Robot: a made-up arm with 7 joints. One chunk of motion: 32 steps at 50 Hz.
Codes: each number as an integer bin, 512 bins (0 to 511) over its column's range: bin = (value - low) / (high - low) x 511, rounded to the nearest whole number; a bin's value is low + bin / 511 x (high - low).
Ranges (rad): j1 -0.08..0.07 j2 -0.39..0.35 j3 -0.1..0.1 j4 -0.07..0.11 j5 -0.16..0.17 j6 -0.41..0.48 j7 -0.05..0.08
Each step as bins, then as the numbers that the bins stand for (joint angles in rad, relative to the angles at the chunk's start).
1 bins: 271 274 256 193 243 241 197
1 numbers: -0.0005 0.0068 0.0002 -0.0020 -0.0031 0.0097 0.0001
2 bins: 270 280 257 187 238 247 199
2 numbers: -0.0007 0.0155 0.0006 -0.0041 -0.0063 0.0202 0.0006
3 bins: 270 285 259 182 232 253 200
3 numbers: -0.0007 0.0227 0.0014 -0.0059 -0.0102 0.0306 0.0009
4 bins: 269 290 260 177 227 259 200
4 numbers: -0.0010 0.0300 0.0018 -0.0077 -0.0134 0.0411 0.0009
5 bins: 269 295 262 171 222 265 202
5 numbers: -0.0010 0.0372 0.0025 -0.0098 -0.0166 0.0515 0.0014
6 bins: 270 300 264 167 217 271 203
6 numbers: -0.0007 0.0444 0.0033 -0.0112 -0.0199 0.0620 0.0016
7 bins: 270 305 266 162 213 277 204
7 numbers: -0.0007 0.0517 0.0041 -0.0129 -0.0224 0.0724 0.0019
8 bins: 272 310 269 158 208 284 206
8 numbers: -0.0002 0.0589 0.0053 -0.0143 -0.0257 0.0846 0.0024
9 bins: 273 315 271 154 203 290 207
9 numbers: 0.0001 0.0662 0.0061 -0.0158 -0.0289 0.0951 0.0027
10 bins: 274 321 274 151 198 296 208
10 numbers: 0.0004 0.0749 0.0072 -0.0168 -0.0321 0.1055 0.0029
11 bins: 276 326 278 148 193 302 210
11 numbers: 0.0010 0.0821 0.0088 -0.0179 -0.0354 0.1160 0.0034
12 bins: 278 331 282 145 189 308 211
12 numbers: 0.0016 0.0893 0.0104 -0.0189 -0.0379 0.1264 0.0037
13 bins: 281 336 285 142 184 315 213
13 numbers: 0.0025 0.0966 0.0115 -0.0200 -0.0412 0.1386 0.0042
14 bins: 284 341 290 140 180 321 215
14 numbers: 0.0034 0.1038 0.0135 -0.0207 -0.0438 0.1491 0.0047
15 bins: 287 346 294 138 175 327 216
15 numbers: 0.0042 0.1111 0.0151 -0.0214 -0.0470 0.1595 0.0050
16 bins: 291 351 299 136 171 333 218
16 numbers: 0.0054 0.1183 0.0170 -0.0221 -0.0496 0.1700 0.0055
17 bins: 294 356 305 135 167 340 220
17 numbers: 0.0063 0.1255 0.0194 -0.0224 -0.0522 0.1822 0.0060
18 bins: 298 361 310 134 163 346 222
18 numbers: 0.0075 0.1328 0.0213 -0.0228 -0.0547 0.1926 0.0065
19 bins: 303 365 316 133 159 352 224
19 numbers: 0.0089 0.1386 0.0237 -0.0232 -0.0573 0.2031 0.0070
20 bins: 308 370 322 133 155 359 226
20 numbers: 0.0104 0.1458 0.0260 -0.0232 -0.0599 0.2153 0.0075
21 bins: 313 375 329 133 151 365 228
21 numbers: 0.0119 0.1531 0.0288 -0.0232 -0.0625 0.2257 0.0080
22 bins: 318 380 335 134 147 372 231
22 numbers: 0.0133 0.1603 0.0311 -0.0228 -0.0651 0.2379 0.0088
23 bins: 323 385 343 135 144 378 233
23 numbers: 0.0148 0.1675 0.0342 -0.0224 -0.0670 0.2484 0.0093
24 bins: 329 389 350 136 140 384 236
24 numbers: 0.0166 0.1733 0.0370 -0.0221 -0.0696 0.2588 0.0100
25 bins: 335 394 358 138 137 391 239
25 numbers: 0.0183 0.1806 0.0401 -0.0214 -0.0715 0.2710 0.0108
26 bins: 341 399 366 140 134 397 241
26 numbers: 0.0201 0.1878 0.0432 -0.0207 -0.0735 0.2814 0.0113
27 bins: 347 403 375 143 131 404 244
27 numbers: 0.0219 0.1936 0.0468 -0.0196 -0.0754 0.2936 0.0121
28 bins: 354 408 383 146 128 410 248
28 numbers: 0.0239 0.2008 0.0499 -0.0186 -0.0773 0.3041 0.0131
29 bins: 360 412 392 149 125 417 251
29 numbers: 0.0257 0.2066 0.0534 -0.0175 -0.0793 0.3163 0.0139
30 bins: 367 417 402 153 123 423 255
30 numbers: 0.0277 0.2139 0.0573 -0.0161 -0.0806 0.3267 0.0149
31 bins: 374 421 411 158 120 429 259
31 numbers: 0.0298 0.2197 0.0609 -0.0143 -0.0825 0.3372 0.0159
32 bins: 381 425 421 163 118 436 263
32 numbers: 0.0318 0.2255 0.0648 -0.0126 -0.0838 0.3494 0.0169
